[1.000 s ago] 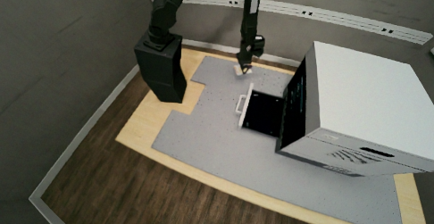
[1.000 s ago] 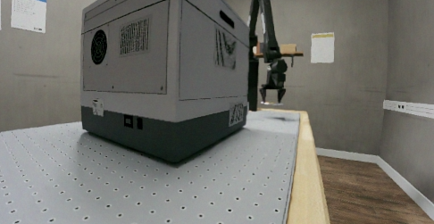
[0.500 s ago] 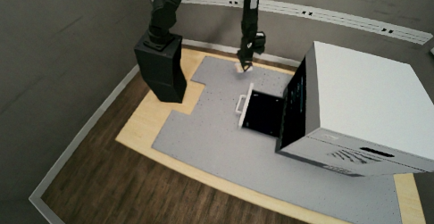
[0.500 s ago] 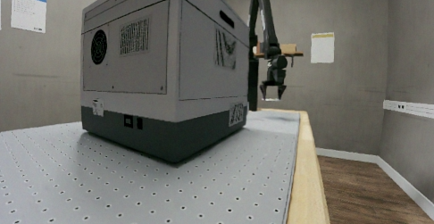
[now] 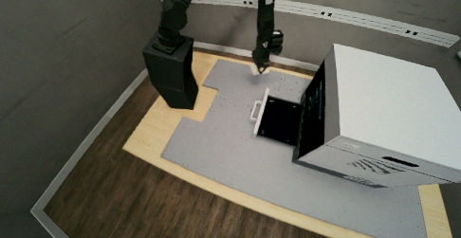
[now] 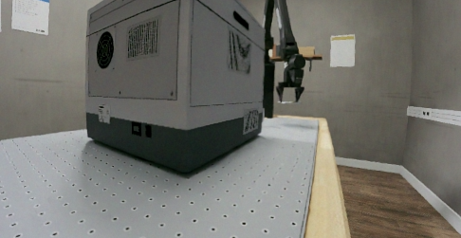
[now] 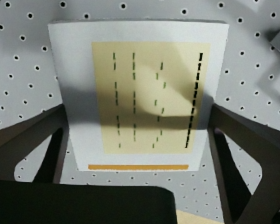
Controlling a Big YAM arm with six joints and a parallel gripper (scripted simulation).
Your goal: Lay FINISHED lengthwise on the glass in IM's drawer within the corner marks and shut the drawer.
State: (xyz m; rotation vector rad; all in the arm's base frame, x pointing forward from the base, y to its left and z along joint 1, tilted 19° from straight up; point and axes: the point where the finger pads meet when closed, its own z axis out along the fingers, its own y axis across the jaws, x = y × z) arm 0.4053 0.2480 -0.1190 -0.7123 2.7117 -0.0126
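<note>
Right now my hand is 19 cm short of the drawer, 24 cm to the left of it and 8 cm above it. From my hand the other things lie so: cassette FINISHED (1 cm below).
</note>
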